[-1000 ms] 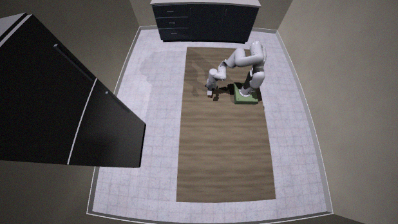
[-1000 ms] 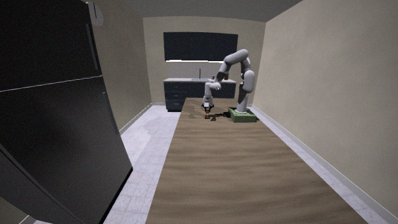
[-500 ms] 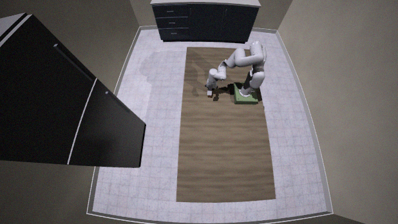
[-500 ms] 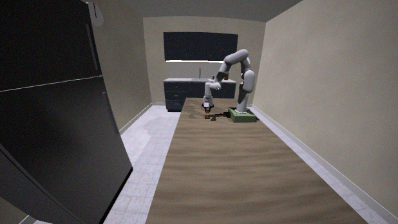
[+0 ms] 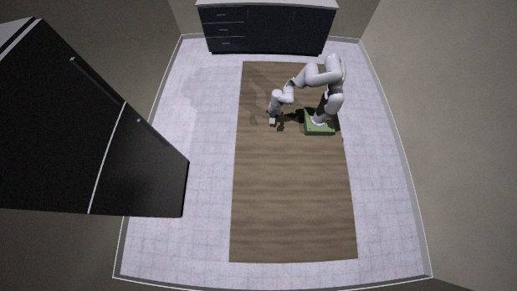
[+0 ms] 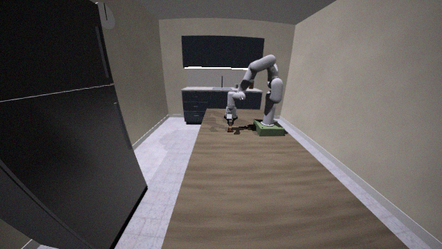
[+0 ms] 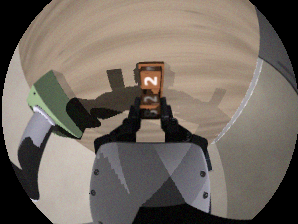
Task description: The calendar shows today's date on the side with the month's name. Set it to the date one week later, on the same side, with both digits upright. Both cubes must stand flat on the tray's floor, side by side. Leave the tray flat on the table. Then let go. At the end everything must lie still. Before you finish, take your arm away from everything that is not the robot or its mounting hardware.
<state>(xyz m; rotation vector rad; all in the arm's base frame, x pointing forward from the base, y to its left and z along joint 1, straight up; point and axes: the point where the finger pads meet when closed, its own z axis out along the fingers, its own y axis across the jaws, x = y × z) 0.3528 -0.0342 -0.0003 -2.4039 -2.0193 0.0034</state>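
Right now my hand is 10 mm short of the calendar cube, 30 mm to the right of it and 50 mm above it. Round my hand: calendar tray (20 mm to the left, 70 mm below).
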